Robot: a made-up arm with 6 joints.
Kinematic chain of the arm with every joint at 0, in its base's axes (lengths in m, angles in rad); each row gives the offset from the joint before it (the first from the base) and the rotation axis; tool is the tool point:
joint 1: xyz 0 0 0.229 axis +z
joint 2: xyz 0 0 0 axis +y
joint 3: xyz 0 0 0.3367 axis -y
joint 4: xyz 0 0 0 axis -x
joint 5: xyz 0.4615 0 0 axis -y
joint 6: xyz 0 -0.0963 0 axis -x
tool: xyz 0 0 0
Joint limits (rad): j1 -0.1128..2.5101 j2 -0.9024..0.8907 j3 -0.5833..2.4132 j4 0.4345..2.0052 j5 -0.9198..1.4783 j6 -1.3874..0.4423
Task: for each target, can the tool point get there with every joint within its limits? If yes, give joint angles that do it. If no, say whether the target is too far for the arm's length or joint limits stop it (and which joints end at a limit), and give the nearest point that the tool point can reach.
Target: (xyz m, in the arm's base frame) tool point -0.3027 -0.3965 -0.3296
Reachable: no: joint limits stop it (at a limit: joint 2, joint 3) | nearest point -0.4260 -0.5581 0.2629 | short by 0.626 m
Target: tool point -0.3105 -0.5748 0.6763
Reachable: yes | joints 0.9588 -0.7479 1.8208 0.6606 -0.3619 -0.8921
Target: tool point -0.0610 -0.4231 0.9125
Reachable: yes | joints 1.3478 -0.6276 1.2577 1.2090 -0.1343 -0.3448
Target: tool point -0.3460 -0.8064 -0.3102
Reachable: no: too far | nearest point -0.2768 -0.6452 0.2629 | short by 0.599 m
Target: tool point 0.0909 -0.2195 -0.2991
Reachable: no: joint limits stop it (at a limit: joint 1, joint 2, joint 3, joint 4) | nearest point 0.3347 -0.1258 -0.0147 | short by 0.386 m
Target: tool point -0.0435 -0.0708 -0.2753
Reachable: no: joint limits stop it (at a limit: joint 1, joint 2, joint 3, joint 4) | nearest point 0.3347 -0.1258 -0.0147 | short by 0.463 m
